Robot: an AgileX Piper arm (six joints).
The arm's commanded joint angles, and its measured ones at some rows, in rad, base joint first. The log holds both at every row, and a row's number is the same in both.
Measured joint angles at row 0:
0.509 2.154 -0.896 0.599 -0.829 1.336
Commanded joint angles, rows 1 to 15:
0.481 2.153 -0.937 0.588 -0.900 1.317
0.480 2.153 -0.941 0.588 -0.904 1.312
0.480 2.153 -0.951 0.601 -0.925 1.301
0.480 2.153 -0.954 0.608 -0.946 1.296
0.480 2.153 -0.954 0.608 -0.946 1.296
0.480 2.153 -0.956 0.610 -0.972 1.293
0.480 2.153 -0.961 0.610 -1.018 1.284
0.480 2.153 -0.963 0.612 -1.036 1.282
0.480 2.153 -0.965 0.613 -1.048 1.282
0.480 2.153 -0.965 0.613 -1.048 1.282
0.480 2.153 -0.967 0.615 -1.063 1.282
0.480 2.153 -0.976 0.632 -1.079 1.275
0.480 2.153 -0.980 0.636 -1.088 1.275
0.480 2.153 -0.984 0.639 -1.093 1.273
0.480 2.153 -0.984 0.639 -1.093 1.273
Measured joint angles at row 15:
0.506 2.165 -0.920 0.630 -0.852 1.302
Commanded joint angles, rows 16 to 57:
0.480 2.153 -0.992 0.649 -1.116 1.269
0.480 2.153 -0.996 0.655 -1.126 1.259
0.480 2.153 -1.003 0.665 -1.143 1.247
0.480 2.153 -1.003 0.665 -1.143 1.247
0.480 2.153 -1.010 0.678 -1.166 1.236
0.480 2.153 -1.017 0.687 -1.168 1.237
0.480 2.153 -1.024 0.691 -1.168 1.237
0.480 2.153 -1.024 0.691 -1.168 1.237
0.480 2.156 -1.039 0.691 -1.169 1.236
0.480 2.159 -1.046 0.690 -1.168 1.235
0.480 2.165 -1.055 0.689 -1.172 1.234
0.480 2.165 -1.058 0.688 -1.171 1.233
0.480 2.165 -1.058 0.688 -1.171 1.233
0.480 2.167 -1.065 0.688 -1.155 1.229
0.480 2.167 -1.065 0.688 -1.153 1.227
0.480 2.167 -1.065 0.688 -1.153 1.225
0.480 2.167 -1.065 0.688 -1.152 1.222
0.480 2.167 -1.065 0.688 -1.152 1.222
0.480 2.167 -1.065 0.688 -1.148 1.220
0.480 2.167 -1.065 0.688 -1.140 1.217
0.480 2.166 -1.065 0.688 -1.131 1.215
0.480 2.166 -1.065 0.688 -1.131 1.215
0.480 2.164 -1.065 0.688 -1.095 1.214
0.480 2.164 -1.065 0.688 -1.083 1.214
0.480 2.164 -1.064 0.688 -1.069 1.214
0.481 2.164 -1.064 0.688 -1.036 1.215
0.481 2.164 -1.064 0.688 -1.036 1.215
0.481 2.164 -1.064 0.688 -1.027 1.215
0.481 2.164 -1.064 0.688 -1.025 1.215
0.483 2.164 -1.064 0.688 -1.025 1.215
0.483 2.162 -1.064 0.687 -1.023 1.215
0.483 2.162 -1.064 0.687 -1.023 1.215
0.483 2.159 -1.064 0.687 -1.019 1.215
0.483 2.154 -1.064 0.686 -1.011 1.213
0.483 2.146 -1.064 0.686 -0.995 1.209
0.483 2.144 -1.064 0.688 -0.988 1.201
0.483 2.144 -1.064 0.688 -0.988 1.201
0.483 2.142 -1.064 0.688 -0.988 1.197
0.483 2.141 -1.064 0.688 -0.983 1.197
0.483 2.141 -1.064 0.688 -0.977 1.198
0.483 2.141 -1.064 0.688 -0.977 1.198
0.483 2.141 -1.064 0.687 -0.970 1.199
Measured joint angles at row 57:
0.522 2.165 -0.984 0.769 -0.766 1.214
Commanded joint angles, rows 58 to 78:
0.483 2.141 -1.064 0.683 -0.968 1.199
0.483 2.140 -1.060 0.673 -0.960 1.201
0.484 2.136 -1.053 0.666 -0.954 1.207
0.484 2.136 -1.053 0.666 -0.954 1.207
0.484 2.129 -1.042 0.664 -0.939 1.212
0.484 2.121 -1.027 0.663 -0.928 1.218
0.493 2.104 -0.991 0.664 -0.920 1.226
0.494 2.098 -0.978 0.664 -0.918 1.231
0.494 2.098 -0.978 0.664 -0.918 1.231
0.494 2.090 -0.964 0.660 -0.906 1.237
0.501 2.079 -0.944 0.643 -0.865 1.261
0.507 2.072 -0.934 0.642 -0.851 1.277
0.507 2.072 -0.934 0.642 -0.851 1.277
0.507 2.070 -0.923 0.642 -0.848 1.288
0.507 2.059 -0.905 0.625 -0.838 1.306
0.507 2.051 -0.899 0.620 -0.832 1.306
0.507 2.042 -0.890 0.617 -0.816 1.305
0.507 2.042 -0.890 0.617 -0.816 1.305
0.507 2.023 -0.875 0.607 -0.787 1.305
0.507 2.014 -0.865 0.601 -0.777 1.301
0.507 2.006 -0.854 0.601 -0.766 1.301
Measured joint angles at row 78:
0.511 2.049 -0.867 0.631 -0.750 1.303
